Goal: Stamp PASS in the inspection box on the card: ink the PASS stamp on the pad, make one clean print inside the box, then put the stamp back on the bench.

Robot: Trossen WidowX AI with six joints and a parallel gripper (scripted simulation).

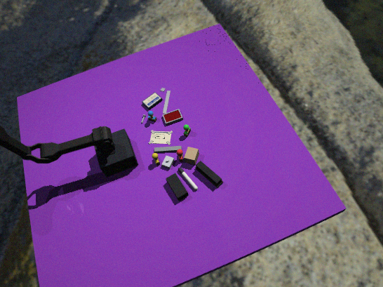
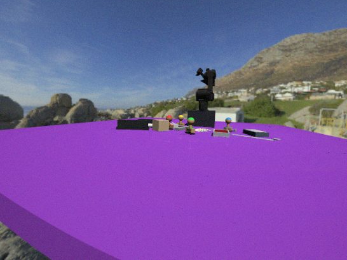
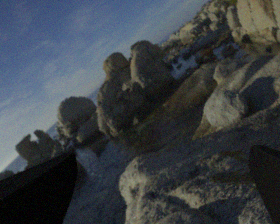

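My gripper tip is 910 mm short of the green-knobbed stamp, 410 mm above it and 150 mm to the right of it. Round my gripper tip: yellow-knobbed stamp 730 mm ahead, 410 mm below, 60 mm to the left; then blue-knobbed stamp 770 mm ahead, 410 mm below, 300 mm to the left; then cream card 780 mm ahead, 440 mm below, 180 mm to the left.
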